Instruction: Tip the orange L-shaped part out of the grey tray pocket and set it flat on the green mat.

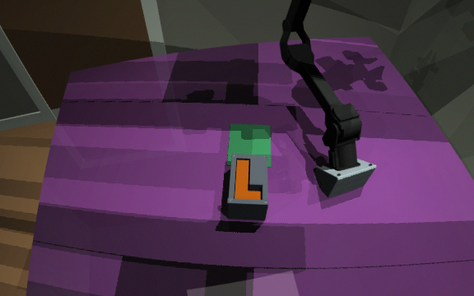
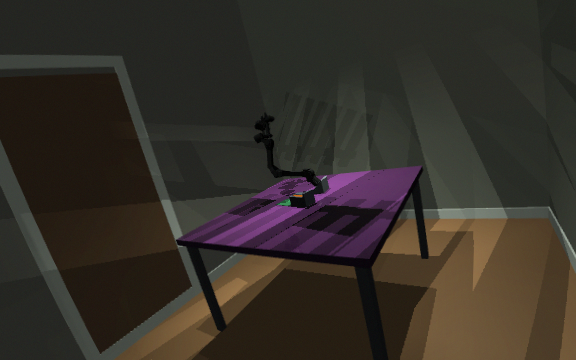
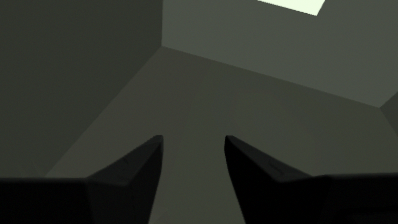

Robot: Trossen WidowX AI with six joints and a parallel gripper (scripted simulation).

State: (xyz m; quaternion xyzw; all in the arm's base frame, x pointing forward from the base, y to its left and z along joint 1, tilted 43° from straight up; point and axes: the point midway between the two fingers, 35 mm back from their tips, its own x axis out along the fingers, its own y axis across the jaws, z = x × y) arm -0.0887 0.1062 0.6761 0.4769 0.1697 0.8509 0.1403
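My gripper tip is now 32 cm short of the orange L-shaped part, 39 cm to the right of it and 61 cm above it. Round my gripper tip: green mat 27 cm ahead, 23 cm to the left, 67 cm below.
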